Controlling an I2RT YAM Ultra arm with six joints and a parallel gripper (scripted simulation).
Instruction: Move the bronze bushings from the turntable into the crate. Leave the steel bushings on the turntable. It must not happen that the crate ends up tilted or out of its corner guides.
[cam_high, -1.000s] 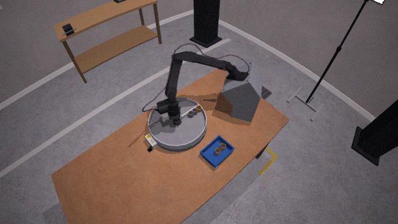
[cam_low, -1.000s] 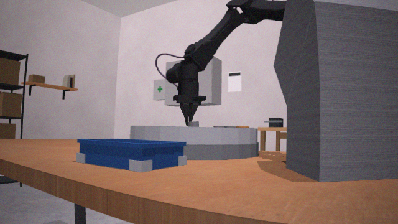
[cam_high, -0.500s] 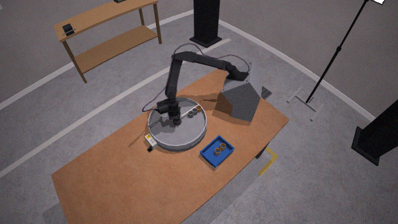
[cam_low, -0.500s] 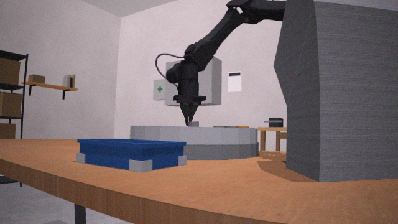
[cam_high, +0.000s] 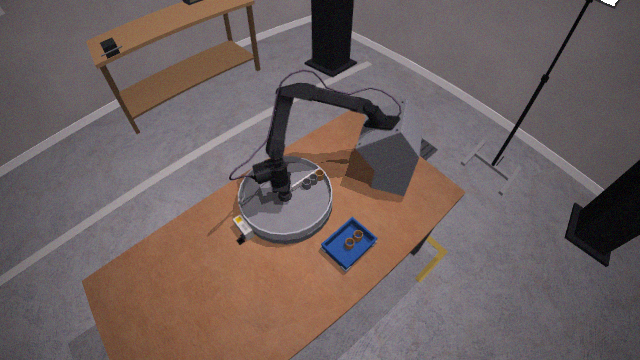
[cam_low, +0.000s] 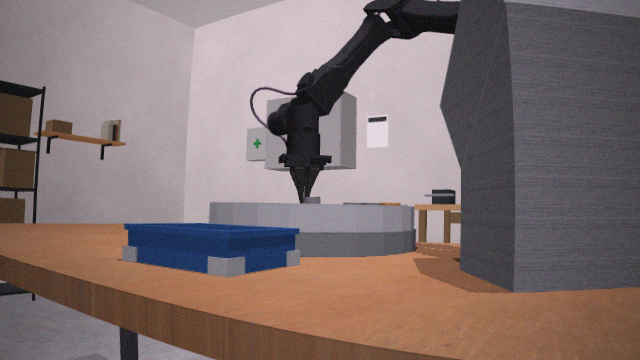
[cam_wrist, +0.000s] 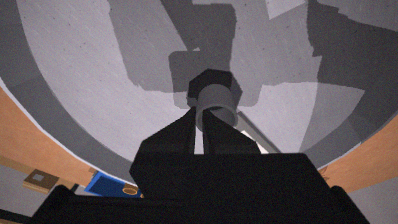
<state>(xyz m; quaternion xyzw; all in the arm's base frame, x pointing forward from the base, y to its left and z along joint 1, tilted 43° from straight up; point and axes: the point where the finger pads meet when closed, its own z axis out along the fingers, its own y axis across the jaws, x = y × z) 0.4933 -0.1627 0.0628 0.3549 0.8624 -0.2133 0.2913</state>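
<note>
My gripper is now 1 cm past the grey turntable, 1 cm to the left of it and 4 cm above it. Also, from my hand: blue crate 4 cm behind, 35 cm to the left, 7 cm below.
</note>
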